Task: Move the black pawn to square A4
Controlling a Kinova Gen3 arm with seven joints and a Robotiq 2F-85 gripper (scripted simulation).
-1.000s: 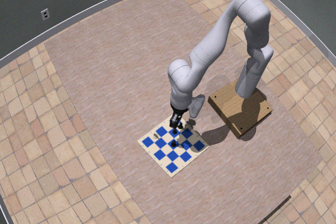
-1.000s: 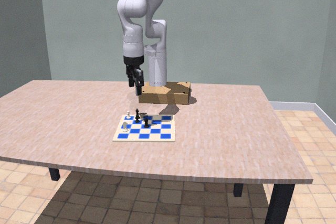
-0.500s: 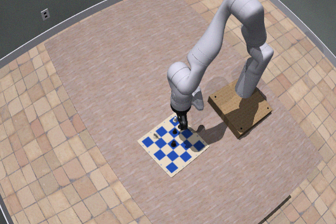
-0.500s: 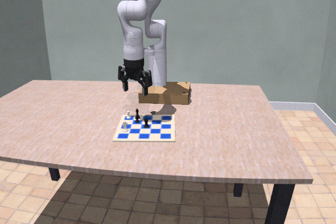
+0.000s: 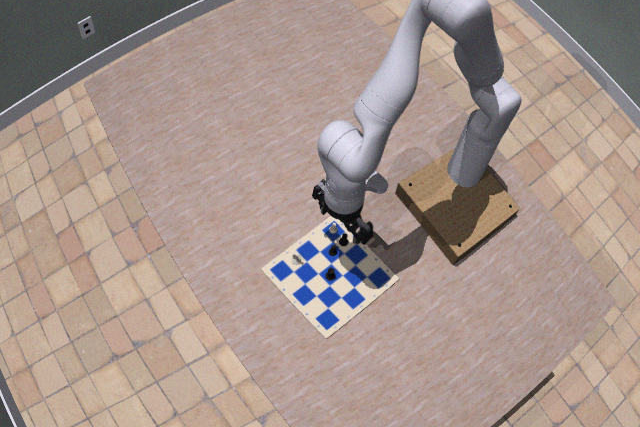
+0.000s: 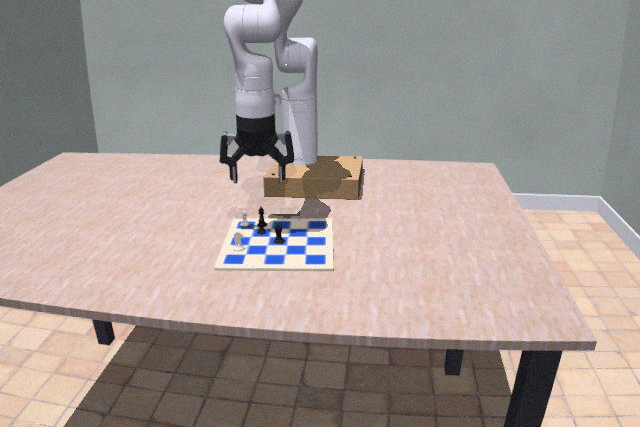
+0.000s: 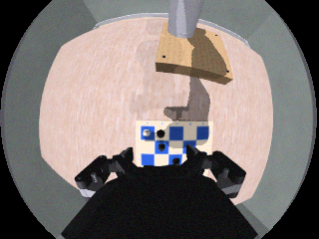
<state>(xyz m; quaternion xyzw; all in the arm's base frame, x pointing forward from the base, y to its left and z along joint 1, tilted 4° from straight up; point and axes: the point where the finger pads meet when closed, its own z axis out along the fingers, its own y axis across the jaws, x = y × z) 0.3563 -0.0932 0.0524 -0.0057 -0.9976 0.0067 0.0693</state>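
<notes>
The black pawn is 20 mm ahead of my hand and 100 mm below it. The rest, counted from my hand: white pawn: 20 mm behind, 40 mm to the right, 100 mm below; white knight: 90 mm ahead, 40 mm to the right, 100 mm below; chessboard: 60 mm ahead, 40 mm to the left, 110 mm below.
</notes>
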